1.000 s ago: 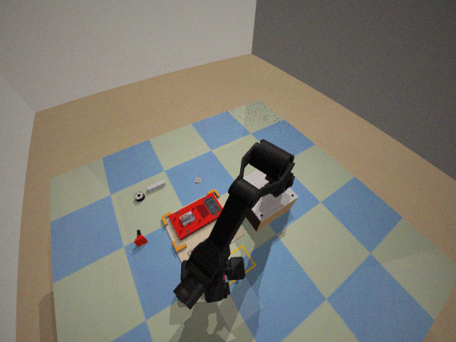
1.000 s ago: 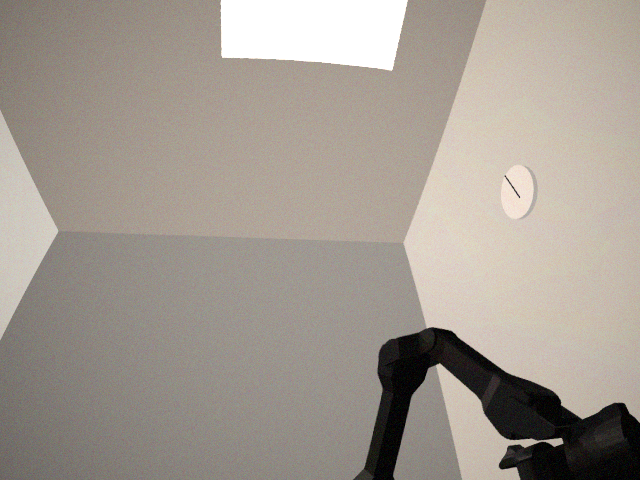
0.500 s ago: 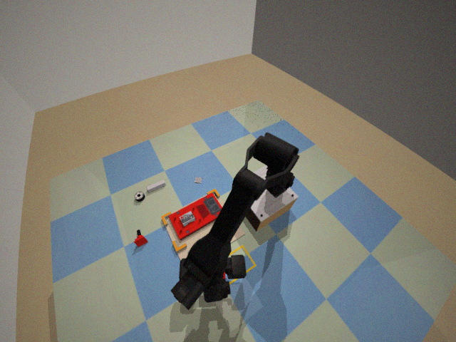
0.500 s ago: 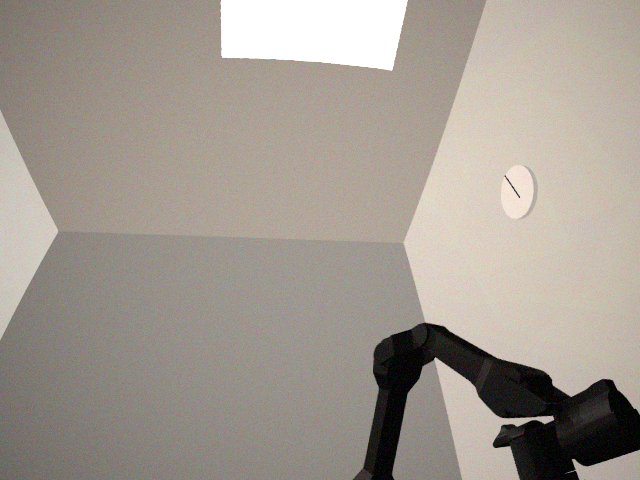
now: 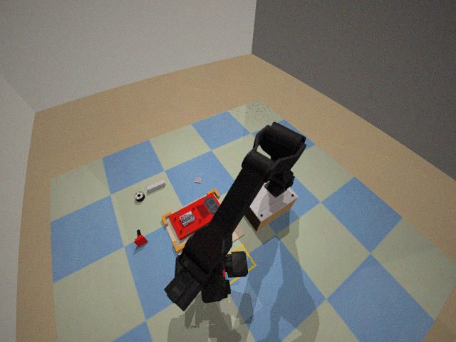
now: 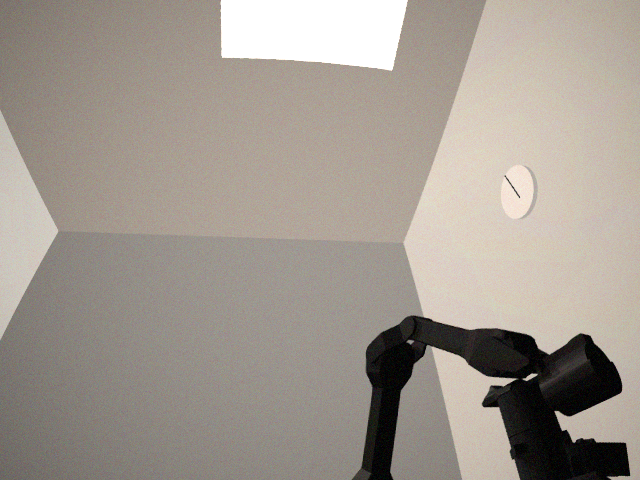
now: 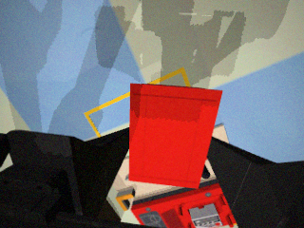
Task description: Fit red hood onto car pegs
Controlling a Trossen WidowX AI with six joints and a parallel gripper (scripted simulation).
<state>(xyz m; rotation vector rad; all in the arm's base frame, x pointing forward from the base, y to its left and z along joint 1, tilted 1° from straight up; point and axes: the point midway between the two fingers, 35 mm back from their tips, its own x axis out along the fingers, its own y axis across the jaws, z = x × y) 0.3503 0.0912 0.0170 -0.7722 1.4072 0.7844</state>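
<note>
The grey engine block lies 21 cm to the right of my gripper tip, 6 cm below it and 2 cm behind it. The rest, counted from my gripper tip: wheel (44 cm to the right, 10 cm ahead, 8 cm below); then small grey disc (36 cm to the right, 16 cm behind, 8 cm below); then red hood (1 cm above).
</note>
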